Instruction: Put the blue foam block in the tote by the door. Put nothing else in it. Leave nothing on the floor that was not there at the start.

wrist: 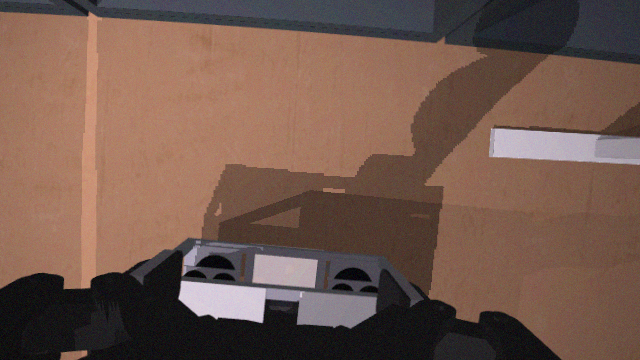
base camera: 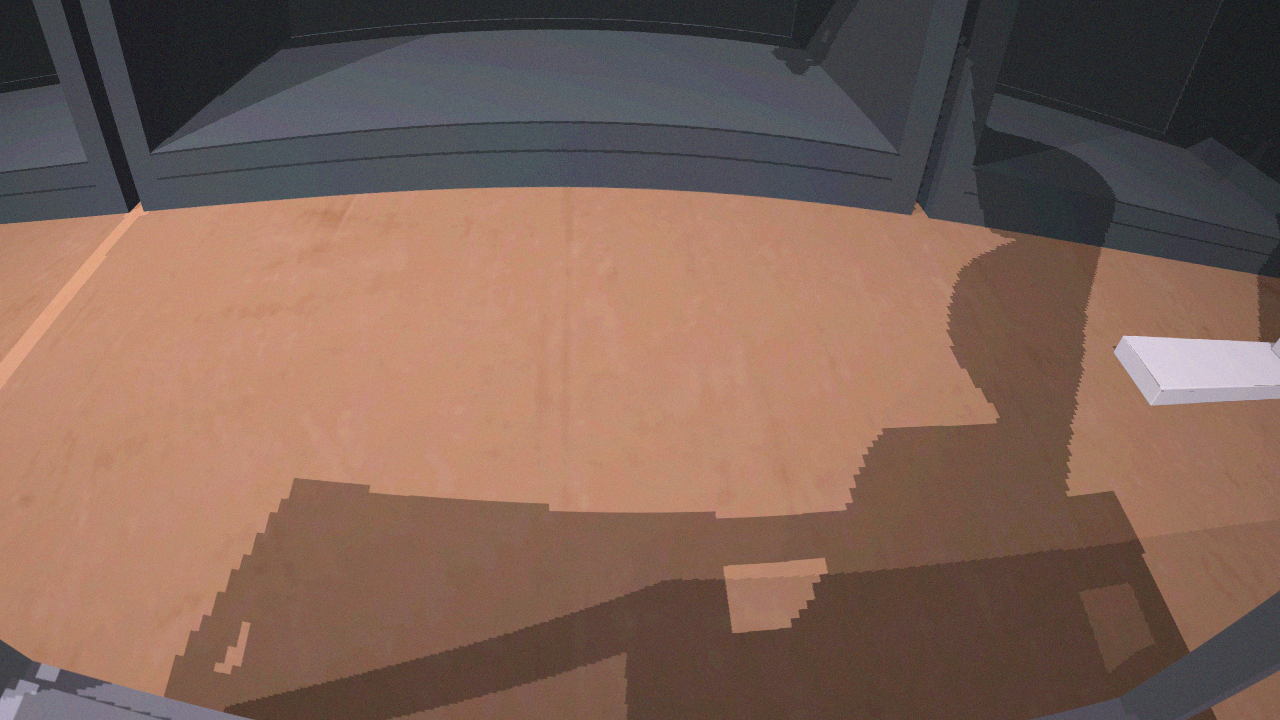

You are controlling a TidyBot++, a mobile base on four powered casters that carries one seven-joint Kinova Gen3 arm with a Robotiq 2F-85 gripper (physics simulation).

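Places are measured from the arm's base along level axes (x ahead, y left, z up), in metres.
Pixels of known places: gripper, between the fingertips: [wrist: 281, 282].
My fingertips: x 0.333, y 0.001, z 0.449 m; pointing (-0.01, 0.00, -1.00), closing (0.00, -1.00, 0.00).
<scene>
Behind a point stands the place of what it marks.
My gripper [wrist: 281, 282] {y 0.001, x 0.333, z 0.449 m} shows as black parts along the bottom of the wrist view. Its fingers stand wide apart, one at the lower left and one at the lower right. It is open, with no object between the fingers; the front of the robot's own base shows behind them. The blue foam block and the tote by the door do not show in either view.
Dark grey open-fronted cabinets [base camera: 537, 170] {y 0.063, x 0.716, z -0.377 m} [wrist: 265, 27] {y 0.120, x 0.713, z -0.387 m} stand in a row across the top of both views. A low white slab [base camera: 1199, 365] {y -0.645, x 0.481, z -0.371 m} [wrist: 545, 144] {y -0.694, x 0.493, z -0.372 m} lies on the floor at the right. The robot's shadow falls across the orange-brown floor [base camera: 447, 358] {y 0.102, x 0.463, z -0.396 m} [wrist: 250, 100] {y 0.141, x 0.518, z -0.397 m}.
</scene>
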